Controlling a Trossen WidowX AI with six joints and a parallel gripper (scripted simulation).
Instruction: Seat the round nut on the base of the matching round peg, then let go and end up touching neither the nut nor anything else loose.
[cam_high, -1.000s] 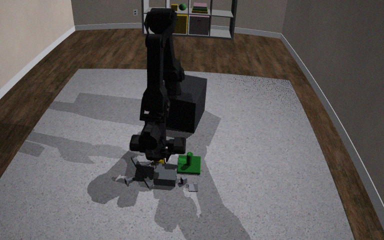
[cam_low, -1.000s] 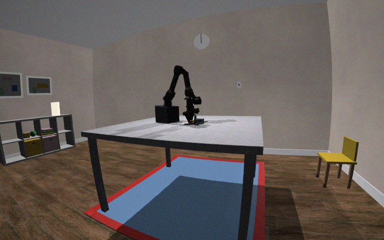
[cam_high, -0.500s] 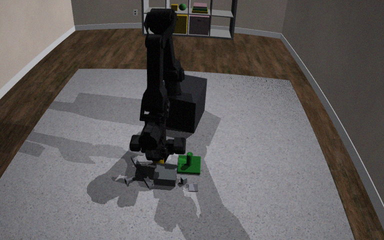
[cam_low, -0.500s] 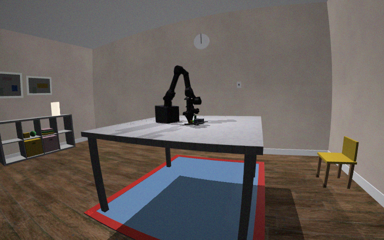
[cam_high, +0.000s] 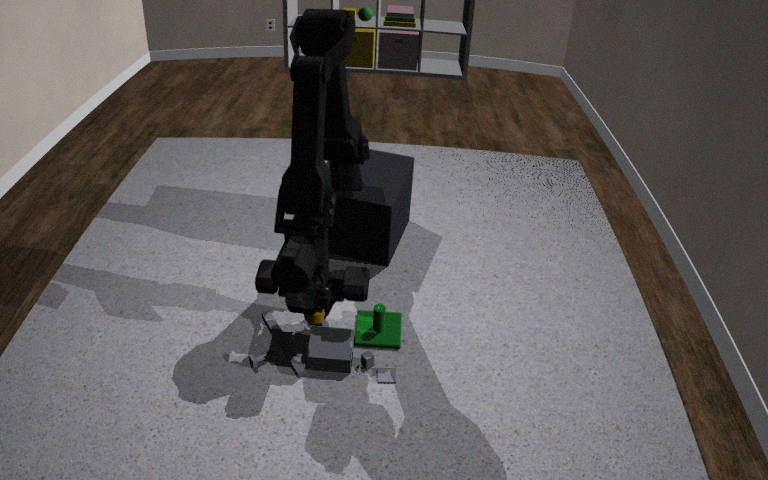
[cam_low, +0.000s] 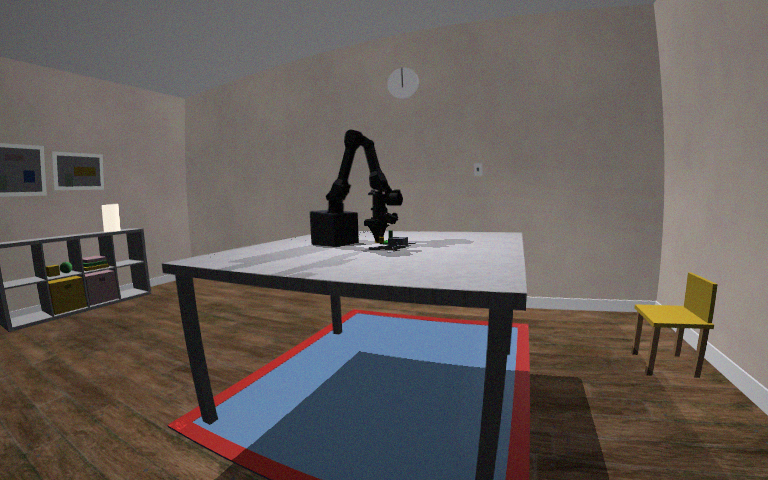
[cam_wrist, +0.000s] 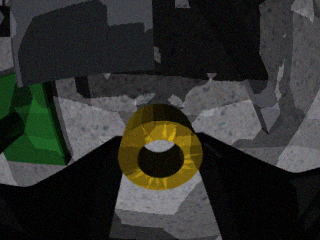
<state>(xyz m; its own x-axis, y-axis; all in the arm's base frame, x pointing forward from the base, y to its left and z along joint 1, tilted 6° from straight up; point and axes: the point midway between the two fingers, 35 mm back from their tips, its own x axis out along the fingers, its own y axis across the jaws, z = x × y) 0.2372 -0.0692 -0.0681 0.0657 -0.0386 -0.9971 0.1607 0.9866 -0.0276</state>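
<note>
Now: hand 10 cm short of the small dark piece, 8 cm to the right of it and 5 cm above it. Also, from my hand: thin bar: 6 cm to the right, 5 cm below, 5 cm ahead; then small bolt: 10 cm to the right, 9 cm ahead, 5 cm below; then grey block: 8 cm ahead, 4 cm below, 2 cm to the left.
</note>
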